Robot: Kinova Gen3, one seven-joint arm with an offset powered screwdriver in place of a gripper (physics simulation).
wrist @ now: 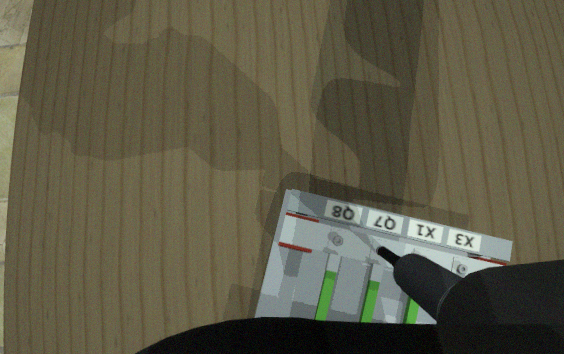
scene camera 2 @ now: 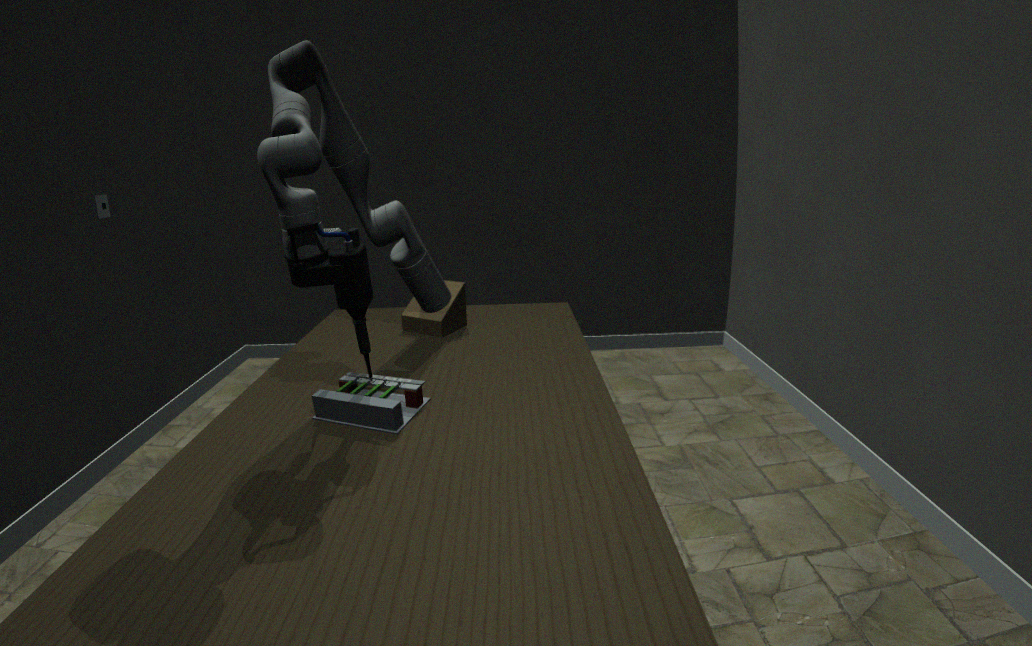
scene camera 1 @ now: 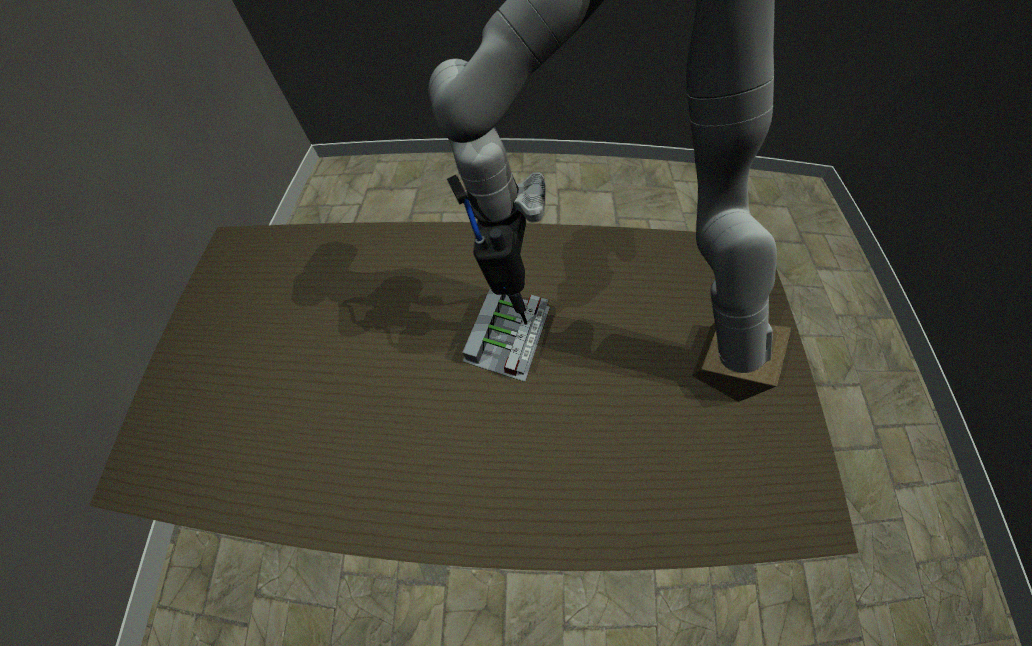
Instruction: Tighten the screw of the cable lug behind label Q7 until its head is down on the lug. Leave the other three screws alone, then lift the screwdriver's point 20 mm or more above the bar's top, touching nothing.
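Frame: origin at the arm's base, x back, y left, z down, level; millimetres.
Seen in the pictures: hand, tool point: (wrist: 380, 250) (scene camera 2: 371, 378) (scene camera 1: 525, 322); arm's base, link origin: (scene camera 2: 436, 300) (scene camera 1: 742, 353).
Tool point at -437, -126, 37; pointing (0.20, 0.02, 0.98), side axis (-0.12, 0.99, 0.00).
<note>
Offsets run from my tool point to a thing's middle, as dx, dy, dz. "*": to the spot under its first point. Level surfaces: height alone.
My screwdriver (scene camera 1: 524, 321) (scene camera 2: 370, 376) (wrist: 381, 250) has its point down at the light bar (scene camera 2: 412, 383) (wrist: 299, 235), behind label Q7 @[+20, +8, +5] (wrist: 385, 222). The Q7 screw is hidden by the point in the wrist view; its height above the lug cannot be seen. The point appears at or very close to the screw's place, but contact cannot be told. The Q7 green cable @[* -34, -15, -2] (wrist: 369, 301) runs back from its lug. The Q8 screw @[+12, -30, +5] (wrist: 337, 240) and the X3 screw @[-26, +59, +5] (wrist: 461, 269) show on either side; the X1 screw is mostly hidden by the screwdriver. The tool has no fingers.
A grey block @[* -95, +3, -1] (scene camera 1: 481, 327) (scene camera 2: 355, 409) stands along the fixture's other side, across the green cables. Labels Q8 @[+32, -21, +5] (wrist: 343, 212), X1 @[* +7, +38, +5] (wrist: 425, 231) and X3 @[* -6, +67, +5] (wrist: 464, 240) line the bar. The arm's wooden base block (scene camera 1: 778, 358) (scene camera 2: 455, 308) stands on the table @[dz +47] (scene camera 1: 456, 472).
</note>
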